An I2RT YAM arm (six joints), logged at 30 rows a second.
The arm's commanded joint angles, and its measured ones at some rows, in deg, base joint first. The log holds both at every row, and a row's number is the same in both.
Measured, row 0: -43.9, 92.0, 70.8, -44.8, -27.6, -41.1
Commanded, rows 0 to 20: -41.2, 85.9, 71.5, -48.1, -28.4, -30.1; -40.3, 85.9, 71.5, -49.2, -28.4, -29.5; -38.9, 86.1, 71.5, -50.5, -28.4, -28.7; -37.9, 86.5, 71.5, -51.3, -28.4, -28.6; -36.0, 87.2, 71.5, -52.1, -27.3, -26.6; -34.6, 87.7, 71.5, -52.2, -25.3, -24.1; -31.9, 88.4, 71.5, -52.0, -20.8, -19.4; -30.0, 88.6, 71.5, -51.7, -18.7, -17.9; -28.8, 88.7, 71.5, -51.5, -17.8, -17.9; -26.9, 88.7, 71.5, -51.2, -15.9, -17.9; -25.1, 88.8, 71.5, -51.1, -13.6, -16.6; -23.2, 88.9, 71.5, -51.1, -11.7, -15.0; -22.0, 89.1, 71.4, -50.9, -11.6, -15.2; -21.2, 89.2, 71.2, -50.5, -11.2, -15.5; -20.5, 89.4, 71.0, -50.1, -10.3, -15.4; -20.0, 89.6, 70.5, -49.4, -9.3, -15.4; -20.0, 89.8, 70.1, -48.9, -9.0, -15.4; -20.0, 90.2, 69.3, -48.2, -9.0, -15.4; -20.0, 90.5, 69.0, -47.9, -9.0, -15.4; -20.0, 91.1, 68.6, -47.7, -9.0, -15.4; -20.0, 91.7, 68.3, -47.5, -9.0, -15.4
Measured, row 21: -20.1, 89.6, 70.2, -48.1, -10.8, -16.6
